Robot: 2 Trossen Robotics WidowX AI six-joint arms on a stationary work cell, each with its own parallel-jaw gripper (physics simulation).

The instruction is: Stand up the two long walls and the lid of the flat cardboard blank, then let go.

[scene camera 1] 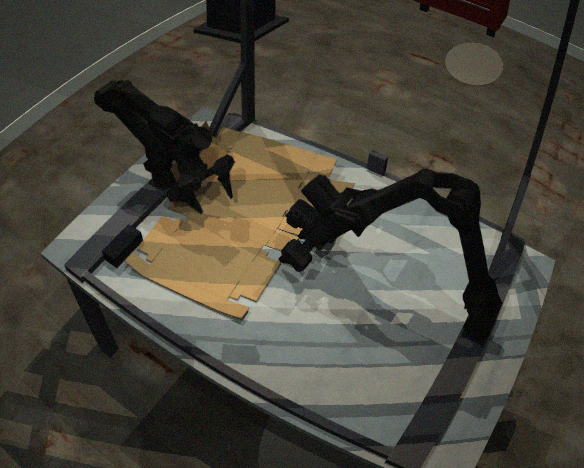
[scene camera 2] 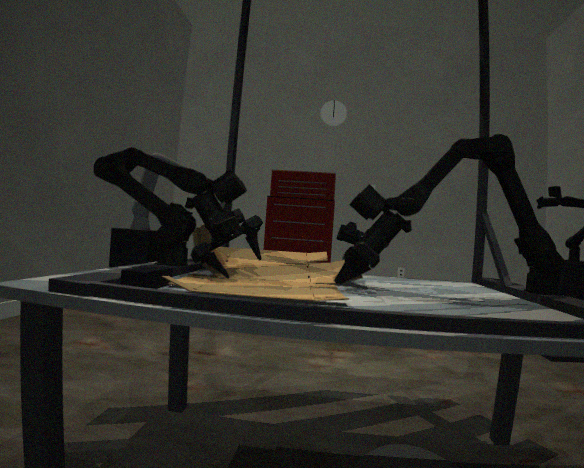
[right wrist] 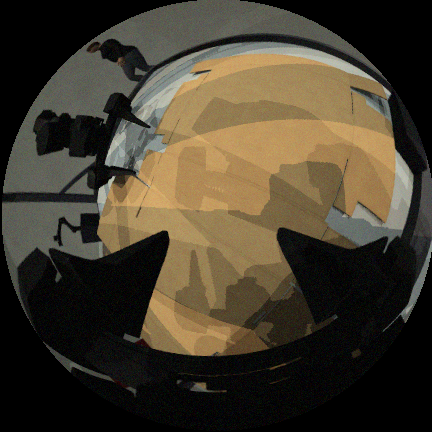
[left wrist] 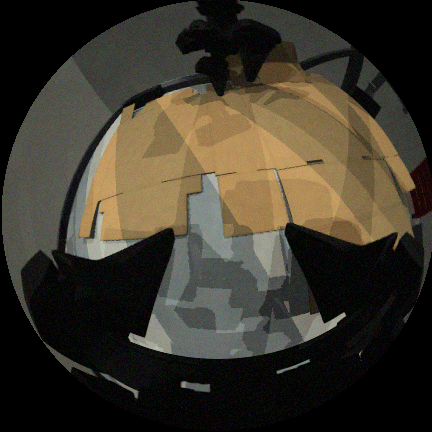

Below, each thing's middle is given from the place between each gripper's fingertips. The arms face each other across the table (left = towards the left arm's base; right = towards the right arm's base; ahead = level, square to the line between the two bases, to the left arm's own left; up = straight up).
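Counting from my left hand, I find the black block [scene camera 2: 150,276] 230 mm ahead and 350 mm to the right.
For my right hand, the black block sits 10 mm below it, and it is also 240 mm ahead of that hand and 130 mm to the right of it.
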